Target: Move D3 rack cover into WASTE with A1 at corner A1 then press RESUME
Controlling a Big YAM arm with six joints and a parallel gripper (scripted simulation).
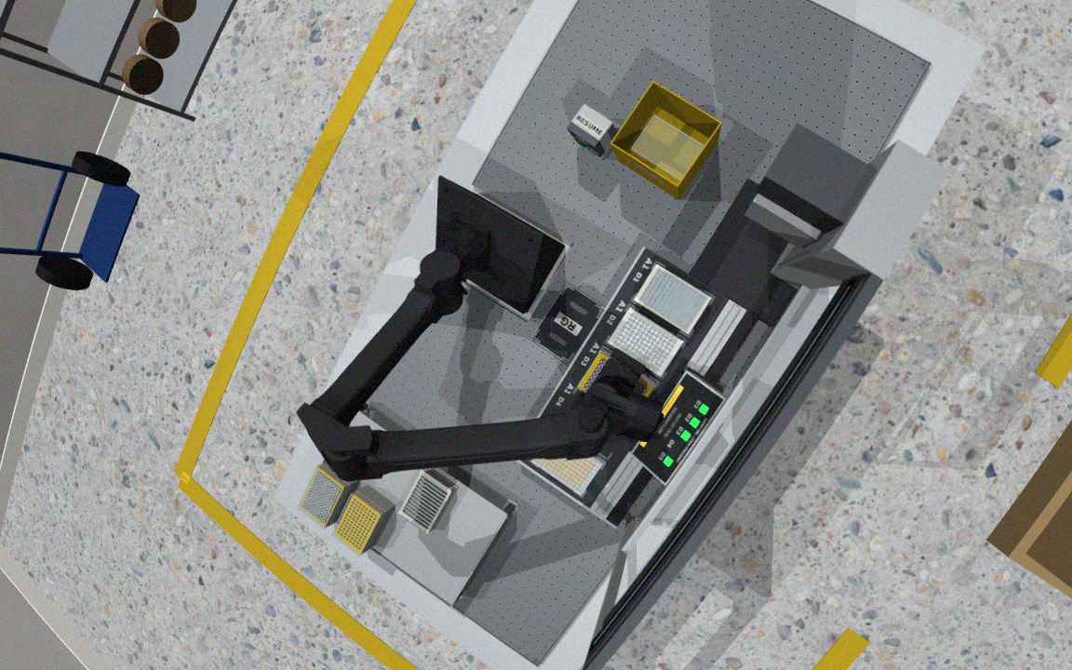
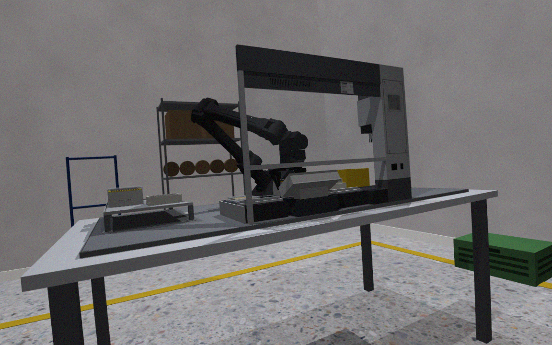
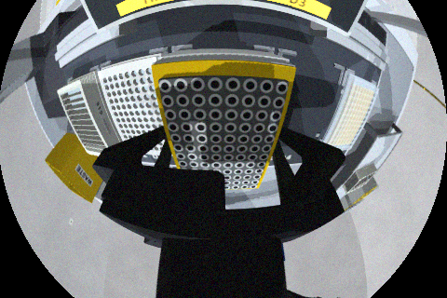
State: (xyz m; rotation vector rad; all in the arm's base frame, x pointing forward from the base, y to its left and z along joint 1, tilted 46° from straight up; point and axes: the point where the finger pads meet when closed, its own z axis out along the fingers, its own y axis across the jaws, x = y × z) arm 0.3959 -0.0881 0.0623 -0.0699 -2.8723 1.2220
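Now: the tip rack 1 cm to the right of my hand and 1 cm above it. The rest, counted from my hand: plate (10 cm to the left, 3 cm below, 1 cm ahead); then frame bar (19 cm ahead, 8 cm above, 4 cm to the left); then frame post (26 cm to the right, 18 cm ahead, 15 cm above).
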